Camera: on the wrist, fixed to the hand. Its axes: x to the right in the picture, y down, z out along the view.
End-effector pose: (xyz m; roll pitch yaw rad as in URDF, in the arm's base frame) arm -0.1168 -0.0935 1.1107 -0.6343 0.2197 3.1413
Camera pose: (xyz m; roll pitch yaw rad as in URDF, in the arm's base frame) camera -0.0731 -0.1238 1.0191 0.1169 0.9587 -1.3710
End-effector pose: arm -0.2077 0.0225 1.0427 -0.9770 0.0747 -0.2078
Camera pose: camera -0.2384 0.0242 0.9414 -0.1325 1.3143 1.3840
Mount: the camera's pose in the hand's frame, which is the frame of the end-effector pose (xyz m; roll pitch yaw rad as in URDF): -0.0227 0.0830 -0.0617 -0.1952 0.3360 1.4999
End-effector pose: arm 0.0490 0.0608 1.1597 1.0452 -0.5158 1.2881
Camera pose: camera -0.0534 0.0490 1.1840 -0.7742 -0.6406 -3.0914
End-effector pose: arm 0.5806 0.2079 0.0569 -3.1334 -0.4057 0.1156
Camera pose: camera 0.5456 0.1198 0.1040 -2.9073 -0.3281 -1.5246
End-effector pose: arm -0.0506 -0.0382 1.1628 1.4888 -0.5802 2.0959
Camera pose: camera -0.0788 -0.1257 1.2153 -1.1414 -0.9257 -1.7864
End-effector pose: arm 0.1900 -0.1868 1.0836 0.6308 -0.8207 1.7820
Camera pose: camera 0.0920 -0.2230 1.0664 -1.0041 -0.2486 -2.7583
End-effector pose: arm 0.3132 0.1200 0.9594 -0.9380 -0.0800 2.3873
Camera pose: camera 0.3241 0.1107 0.8545 -0.6302 1.2406 -2.7816
